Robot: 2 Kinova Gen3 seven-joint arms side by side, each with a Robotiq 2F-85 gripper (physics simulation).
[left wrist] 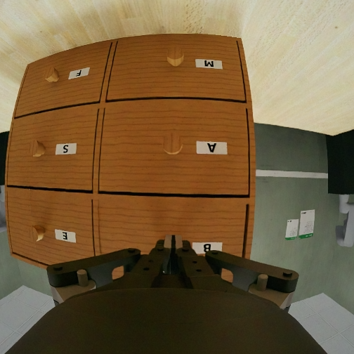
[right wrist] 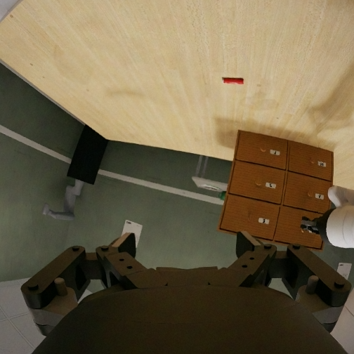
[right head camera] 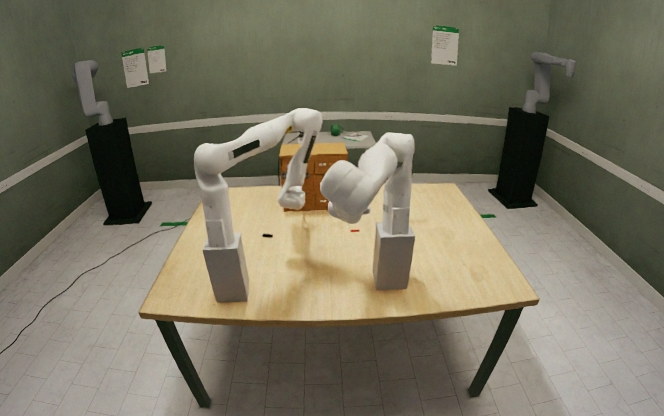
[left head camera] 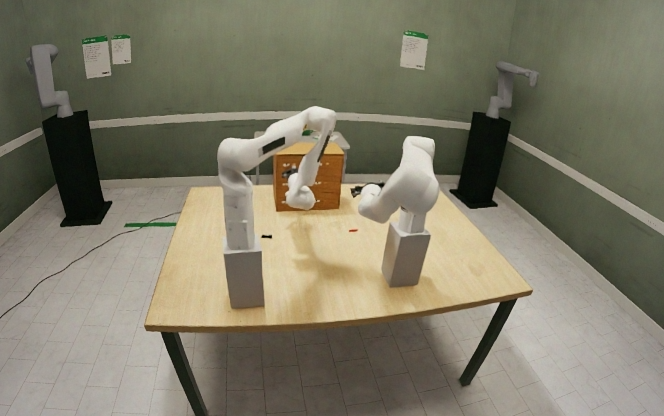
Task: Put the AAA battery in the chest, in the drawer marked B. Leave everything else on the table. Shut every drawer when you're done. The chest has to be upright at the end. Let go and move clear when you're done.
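Frame: origin at the left arm's base, x ahead, y left, z up, level; metres.
Seen in the pictures: left gripper, fingertip midpoint: (left head camera: 293, 167); left arm's base at its link origin: (right head camera: 222, 241) (left head camera: 241, 243); right arm's base at its link origin: (right head camera: 395, 229) (left head camera: 410, 228).
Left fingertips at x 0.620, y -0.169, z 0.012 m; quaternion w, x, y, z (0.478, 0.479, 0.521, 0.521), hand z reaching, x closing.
Offsets run from my left fingertips to a thing's top centre. Level surfaces: height alone.
The wooden chest (left head camera: 330, 185) (right head camera: 315, 186) (left wrist: 140, 172) (right wrist: 247, 187) stands upright at the table's back; its drawers look shut. Drawer B (left wrist: 135, 215) (right wrist: 290, 231) is at the top, its knob hidden by my left gripper (left head camera: 286, 173) (left wrist: 173, 244) (right wrist: 306, 225). The fingers are closed together at that knob, with a thin pale sliver between the tips. My right gripper (left head camera: 356, 191) (right wrist: 185, 244) is open and empty, right of the chest. A small red bar @(dz -0.229, dx -0.166, dy -0.284 m) (left head camera: 353, 230) (right head camera: 355, 231) (right wrist: 233, 80) and a small black piece @(dz -0.225, dx -0.233, dy +0.116 m) (left head camera: 267, 236) (right head camera: 267, 235) lie on the table; I cannot tell for certain which is the AAA battery.
Drawers A (left wrist: 140, 172), M (left wrist: 140, 82), E (left wrist: 72, 212), S (left wrist: 65, 172) and F (left wrist: 75, 95) are the chest's others. Both arms stand on grey blocks on the wooden table @(dz -0.240 m) (left head camera: 340, 300) (right head camera: 325, 300). A grey side table (right head camera: 365, 142) stands behind the chest.
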